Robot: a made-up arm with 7 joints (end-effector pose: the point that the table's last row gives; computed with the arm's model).
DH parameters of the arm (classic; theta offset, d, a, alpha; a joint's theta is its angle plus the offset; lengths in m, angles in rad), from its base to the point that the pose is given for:
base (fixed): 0 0 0 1.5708
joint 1: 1.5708 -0.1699 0 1.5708
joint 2: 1.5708 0 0 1.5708
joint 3: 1.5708 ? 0 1.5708
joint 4: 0 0 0 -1.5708
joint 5: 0 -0.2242 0 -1.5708
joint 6: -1.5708 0 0 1.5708
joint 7: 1.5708 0 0 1.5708
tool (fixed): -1.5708 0 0 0
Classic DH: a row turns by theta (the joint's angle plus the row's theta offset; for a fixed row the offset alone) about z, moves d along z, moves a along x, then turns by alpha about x.
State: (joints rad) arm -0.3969 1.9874 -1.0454 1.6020 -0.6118 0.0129 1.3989
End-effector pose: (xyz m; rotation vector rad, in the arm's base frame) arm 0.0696 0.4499 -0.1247 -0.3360 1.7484 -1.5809
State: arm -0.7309 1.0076 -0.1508 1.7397 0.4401 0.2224 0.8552
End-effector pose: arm 0.0763 0.3126 -0.2422 -0.7147 -0.3274 -0.8255
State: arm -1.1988 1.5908 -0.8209 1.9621 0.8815 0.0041 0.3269
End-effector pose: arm -0.0873 0.3148 -0.1857 -0.8229 0.4031 -0.5522
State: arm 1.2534 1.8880 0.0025 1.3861 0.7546 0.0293 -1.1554
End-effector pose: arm -0.0113 0.4249 0.2357 -1.5588 1.9566 -1.3165
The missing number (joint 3, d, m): -0.2274
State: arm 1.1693 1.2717 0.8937 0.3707 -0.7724 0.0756 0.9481
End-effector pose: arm 0.0826 0.6056 0.0202 0.5917 -1.3278 0.2627
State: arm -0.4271 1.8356 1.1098 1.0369 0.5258 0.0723 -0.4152
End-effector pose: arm 0.1843 0.4543 0.1976 1.6594 -1.8716 0.1501
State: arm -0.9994 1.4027 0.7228 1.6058 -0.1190 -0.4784 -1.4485
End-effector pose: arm 0.1829 0.4112 -0.0822 1.5461 -2.3537 -0.3560
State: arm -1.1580 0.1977 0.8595 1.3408 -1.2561 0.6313 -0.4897
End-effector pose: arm -0.1632 0.3867 -0.2271 1.6598 0.6752 -1.0032
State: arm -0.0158 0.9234 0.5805 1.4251 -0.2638 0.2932 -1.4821
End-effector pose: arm 0.1845 0.4506 -0.0627 2.5950 -1.2589 0.8332
